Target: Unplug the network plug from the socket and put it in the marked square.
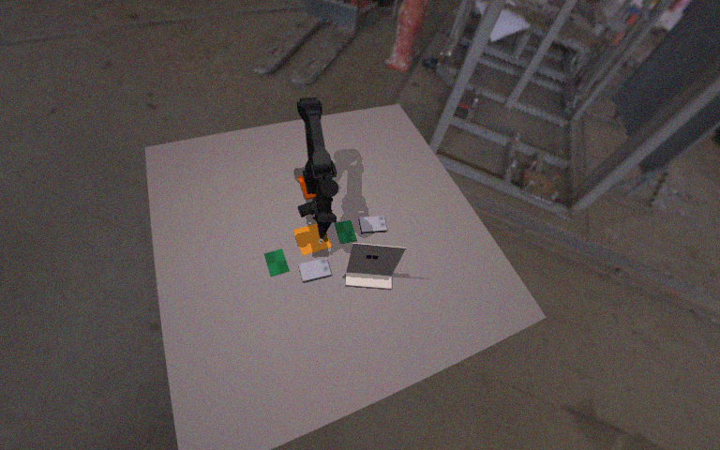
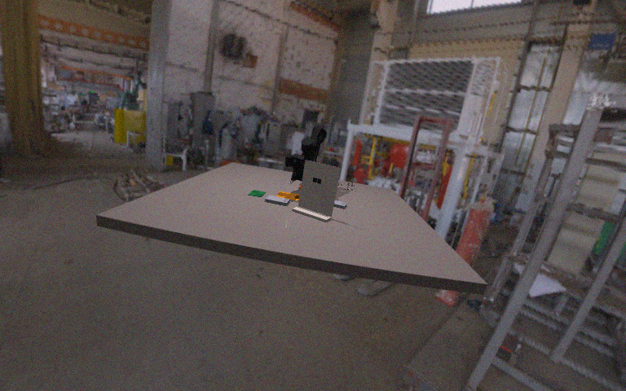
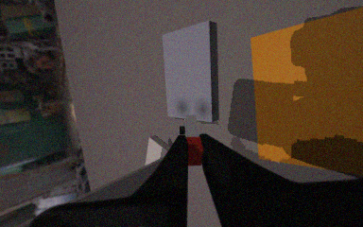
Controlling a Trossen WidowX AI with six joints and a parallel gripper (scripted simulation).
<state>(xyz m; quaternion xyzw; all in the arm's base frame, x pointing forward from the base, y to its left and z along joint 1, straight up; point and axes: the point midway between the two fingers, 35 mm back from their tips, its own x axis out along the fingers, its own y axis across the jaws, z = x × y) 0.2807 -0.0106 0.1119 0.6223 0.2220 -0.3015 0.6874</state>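
The orange square is 10 cm below my gripper tip, 6 cm behind it and 2 cm to the right of it. Also, from my gripper tip: grey panel: 15 cm to the left, 13 cm ahead; then plug: right at my gripper tip.
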